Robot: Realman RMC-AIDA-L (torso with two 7-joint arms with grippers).
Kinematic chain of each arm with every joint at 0, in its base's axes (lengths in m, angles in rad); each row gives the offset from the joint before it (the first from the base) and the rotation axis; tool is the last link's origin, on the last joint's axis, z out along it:
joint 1: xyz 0 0 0.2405 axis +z
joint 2: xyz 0 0 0 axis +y
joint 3: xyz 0 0 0.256 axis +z
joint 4: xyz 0 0 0 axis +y
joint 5: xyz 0 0 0.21 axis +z
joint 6: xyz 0 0 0 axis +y
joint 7: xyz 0 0 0.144 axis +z
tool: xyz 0 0 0
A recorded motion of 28 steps. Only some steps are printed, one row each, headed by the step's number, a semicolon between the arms.
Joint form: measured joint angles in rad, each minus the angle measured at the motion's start. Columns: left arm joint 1, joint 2, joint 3, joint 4, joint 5, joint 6, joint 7; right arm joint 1, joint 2, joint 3, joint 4, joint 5, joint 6, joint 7.
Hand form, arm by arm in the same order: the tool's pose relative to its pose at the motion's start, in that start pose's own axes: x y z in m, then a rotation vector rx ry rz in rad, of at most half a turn. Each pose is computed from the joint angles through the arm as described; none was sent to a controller.
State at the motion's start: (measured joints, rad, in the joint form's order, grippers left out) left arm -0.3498 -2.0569 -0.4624 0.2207 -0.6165 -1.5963 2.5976; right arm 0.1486 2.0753 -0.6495 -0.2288 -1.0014 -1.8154 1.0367
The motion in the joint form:
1: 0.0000 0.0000 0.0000 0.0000 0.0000 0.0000 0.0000; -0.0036 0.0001 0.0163 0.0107 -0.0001 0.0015 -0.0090
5: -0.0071 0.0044 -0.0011 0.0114 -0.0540 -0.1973 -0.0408; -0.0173 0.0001 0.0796 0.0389 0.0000 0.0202 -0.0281
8: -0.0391 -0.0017 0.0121 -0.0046 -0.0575 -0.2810 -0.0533; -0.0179 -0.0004 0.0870 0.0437 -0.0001 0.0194 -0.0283
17: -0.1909 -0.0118 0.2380 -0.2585 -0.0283 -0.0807 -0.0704; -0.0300 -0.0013 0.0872 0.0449 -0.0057 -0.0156 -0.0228
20: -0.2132 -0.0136 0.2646 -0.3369 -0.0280 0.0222 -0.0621; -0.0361 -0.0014 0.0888 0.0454 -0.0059 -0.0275 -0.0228
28: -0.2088 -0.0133 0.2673 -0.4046 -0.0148 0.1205 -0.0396; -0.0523 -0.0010 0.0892 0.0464 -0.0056 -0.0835 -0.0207
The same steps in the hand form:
1: 0.0000 0.0000 0.0000 0.0000 0.0000 0.0000; -0.0003 -0.0014 -0.0033 0.0211 -0.0086 -0.0061
5: 0.0296 0.0042 -0.0031 -0.0592 0.1897 -0.0203; -0.0028 -0.0085 -0.0146 0.1062 -0.0368 -0.0244
8: 0.0453 0.0143 0.0087 -0.1463 0.2861 -0.0313; -0.0031 -0.0090 -0.0157 0.1132 -0.0416 -0.0236
17: 0.0506 0.0769 0.0932 -0.4836 0.2223 -0.1289; -0.0055 -0.0045 -0.0204 0.0927 -0.0526 -0.0193
20: 0.0459 0.0928 0.1095 -0.5046 0.1743 -0.1478; -0.0066 -0.0031 -0.0229 0.0896 -0.0583 -0.0206
28: 0.0368 0.1049 0.1163 -0.4958 0.1219 -0.1560; -0.0110 0.0041 -0.0293 0.0585 -0.0844 -0.0219

